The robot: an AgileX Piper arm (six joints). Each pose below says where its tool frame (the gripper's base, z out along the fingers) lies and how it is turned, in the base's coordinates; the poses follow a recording.
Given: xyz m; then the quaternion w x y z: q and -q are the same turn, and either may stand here.
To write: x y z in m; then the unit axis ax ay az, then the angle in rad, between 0 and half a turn. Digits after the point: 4 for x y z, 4 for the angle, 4 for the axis.
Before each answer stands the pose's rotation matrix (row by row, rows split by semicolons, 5 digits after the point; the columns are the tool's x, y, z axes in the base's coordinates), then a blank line. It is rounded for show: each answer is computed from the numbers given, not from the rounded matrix.
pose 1, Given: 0.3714 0.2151 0.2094 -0.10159 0.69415 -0.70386 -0.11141
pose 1, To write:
-0.01567 -0.99981 -0.01166; -0.95454 0.01148 0.29787; -0.29768 0.01580 -0.95453

0.3714 0.2151 0.2094 -0.6978 0.7075 0.1120 2.9381
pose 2, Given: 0.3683 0.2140 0.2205 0.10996 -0.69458 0.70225 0.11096
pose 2, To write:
-0.01093 -0.99994 0.00030; -0.95114 0.01049 0.30860; -0.30858 0.00309 -0.95119

0.3683 0.2140 0.2205 -0.6988 0.7065 0.1116 2.9212
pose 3, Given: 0.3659 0.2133 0.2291 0.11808 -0.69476 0.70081 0.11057
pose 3, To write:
-0.00673 -0.99991 0.01186; -0.94768 0.01016 0.31905; -0.31914 -0.00910 -0.94766

0.3659 0.2133 0.2291 -0.6997 0.7057 0.1113 2.9049
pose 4, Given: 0.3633 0.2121 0.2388 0.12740 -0.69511 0.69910 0.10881
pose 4, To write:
-0.00117 -0.99964 0.02686; -0.94419 0.00995 0.32926; -0.32940 -0.02498 -0.94386

0.3633 0.2121 0.2388 -0.7008 0.7048 0.1097 2.8861
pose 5, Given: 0.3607 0.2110 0.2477 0.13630 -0.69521 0.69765 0.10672
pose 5, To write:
0.00379 -0.99912 0.04179; -0.94094 0.01059 0.33842; -0.33857 -0.04061 -0.94007

0.3607 0.2110 0.2477 -0.7018 0.7042 0.1077 2.8681
